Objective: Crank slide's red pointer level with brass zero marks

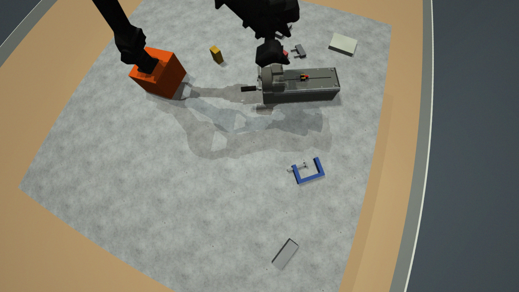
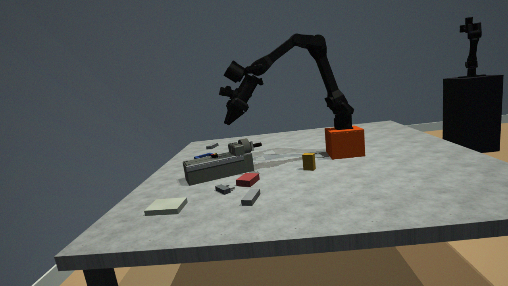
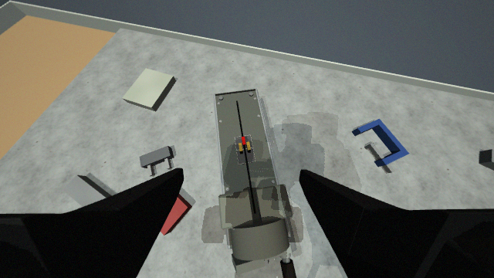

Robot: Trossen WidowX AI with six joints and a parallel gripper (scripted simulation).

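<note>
The black crank handle lies 100 mm behind my gripper tip, 90 mm to the right of it and 120 mm below it. Also, from my gripper tip: red pointer (70 mm ahead, 20 mm to the left, 120 mm below); grey bracket (190 mm to the left, 190 mm below); red block (70 mm behind, 140 mm to the left, 190 mm below).
</note>
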